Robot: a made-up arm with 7 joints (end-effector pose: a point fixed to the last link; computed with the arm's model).
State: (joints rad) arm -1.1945 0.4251 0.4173 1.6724 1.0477 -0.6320 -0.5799
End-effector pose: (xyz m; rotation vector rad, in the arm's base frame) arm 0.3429 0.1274 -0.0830 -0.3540 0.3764 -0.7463
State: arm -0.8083 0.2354 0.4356 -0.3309 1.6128 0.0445 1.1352
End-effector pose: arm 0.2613 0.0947 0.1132 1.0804 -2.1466 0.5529
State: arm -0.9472 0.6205 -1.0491 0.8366 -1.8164 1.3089 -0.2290
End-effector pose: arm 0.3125 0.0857 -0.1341 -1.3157 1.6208 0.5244
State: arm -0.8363 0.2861 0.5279 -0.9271 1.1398 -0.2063 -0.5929
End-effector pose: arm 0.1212 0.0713 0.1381 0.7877 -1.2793 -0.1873
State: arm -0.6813 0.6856 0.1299 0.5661 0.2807 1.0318 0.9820
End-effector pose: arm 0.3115 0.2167 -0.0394 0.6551 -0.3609 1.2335
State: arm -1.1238 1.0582 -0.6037 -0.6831 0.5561 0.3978 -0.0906
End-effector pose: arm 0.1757 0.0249 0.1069 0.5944 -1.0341 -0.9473
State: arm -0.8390 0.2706 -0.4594 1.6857 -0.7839 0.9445 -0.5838
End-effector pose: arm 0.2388 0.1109 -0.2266 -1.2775 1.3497 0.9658
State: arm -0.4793 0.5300 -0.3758 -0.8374 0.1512 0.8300 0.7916
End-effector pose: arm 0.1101 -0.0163 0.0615 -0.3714 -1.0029 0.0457
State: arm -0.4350 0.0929 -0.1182 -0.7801 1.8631 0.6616 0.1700
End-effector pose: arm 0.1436 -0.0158 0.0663 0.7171 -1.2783 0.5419
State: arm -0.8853 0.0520 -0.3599 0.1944 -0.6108 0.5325 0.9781
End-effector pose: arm 0.2707 -0.1197 0.0359 -0.9804 -0.2552 0.3731
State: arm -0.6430 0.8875 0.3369 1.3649 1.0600 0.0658 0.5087
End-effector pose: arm 0.2003 0.3523 -0.1113 0.8117 0.0488 0.5361
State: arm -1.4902 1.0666 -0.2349 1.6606 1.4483 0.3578 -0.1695
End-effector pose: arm 0.3341 0.3362 0.0908 0.9777 0.4945 0.6599
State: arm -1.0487 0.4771 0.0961 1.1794 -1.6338 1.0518 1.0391
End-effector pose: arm 0.3861 0.1544 -0.0513 -1.2816 0.8158 1.3301
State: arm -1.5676 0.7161 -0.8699 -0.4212 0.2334 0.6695 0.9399
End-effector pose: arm 0.2170 -0.0917 0.1522 -0.0438 -1.7890 -0.4761
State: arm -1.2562 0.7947 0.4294 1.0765 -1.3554 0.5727 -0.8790
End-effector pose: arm 0.3423 0.2960 0.1132 -2.2595 -0.5393 -0.7487
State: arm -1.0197 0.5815 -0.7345 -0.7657 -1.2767 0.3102 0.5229
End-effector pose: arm 0.1192 -0.0373 0.1096 -1.4117 0.0797 -1.0037
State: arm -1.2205 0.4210 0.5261 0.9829 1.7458 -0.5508 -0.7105
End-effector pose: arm 0.3739 0.1444 0.0425 0.5357 0.3532 -0.6811
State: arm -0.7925 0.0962 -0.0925 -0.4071 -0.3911 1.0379 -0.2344
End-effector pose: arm 0.1990 -0.0266 0.1150 -1.1805 0.1049 -0.6310
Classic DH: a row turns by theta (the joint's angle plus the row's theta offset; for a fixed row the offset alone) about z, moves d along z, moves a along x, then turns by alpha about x. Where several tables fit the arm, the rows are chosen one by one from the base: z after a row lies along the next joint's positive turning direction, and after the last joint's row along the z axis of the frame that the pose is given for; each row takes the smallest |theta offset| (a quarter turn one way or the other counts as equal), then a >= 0, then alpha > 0; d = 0 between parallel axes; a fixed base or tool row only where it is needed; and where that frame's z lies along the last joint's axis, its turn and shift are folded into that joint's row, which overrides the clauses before.
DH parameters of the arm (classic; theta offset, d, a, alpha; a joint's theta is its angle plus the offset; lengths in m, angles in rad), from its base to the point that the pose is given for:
base (fixed): -0.071 0.1483 -0.0182 -1.3004
joint 1: -1.3111 0.0484 -0.0119 -1.5708
joint 2: 1.2915 -0.0285 0.0072 1.5708
joint 3: 1.5708 -0.2452 0.0221 -1.5708
joint 4: -1.5708 -0.0172 0.0089 -1.5708
joint 5: 0 0.2007 0.0032 1.5708
joint 6: 1.5708 0.0027 0.0107 1.5708
joint 7: 0.4176 0.0217 -0.0199 -1.0969
tool (fixed): -0.433 -0.0103 0 0

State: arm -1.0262 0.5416 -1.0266 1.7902 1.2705 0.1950 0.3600
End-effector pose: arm 0.2526 0.2344 -0.1697 1.6140 0.5372 -0.5260
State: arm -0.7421 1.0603 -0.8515 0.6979 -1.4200 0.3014 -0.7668
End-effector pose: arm 0.2532 0.2552 -0.0678 -1.3743 0.5550 -0.0828
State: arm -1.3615 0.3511 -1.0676 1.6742 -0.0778 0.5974 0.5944
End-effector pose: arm 0.3920 0.0778 -0.0910 0.7726 -0.0896 0.5197
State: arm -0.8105 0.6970 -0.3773 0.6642 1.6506 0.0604 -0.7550
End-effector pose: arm 0.2962 0.1402 -0.0781 1.2549 0.7753 -0.3695
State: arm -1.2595 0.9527 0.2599 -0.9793 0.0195 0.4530 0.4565
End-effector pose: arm 0.0899 0.0522 0.2143 -0.1531 -2.2373 -0.5523
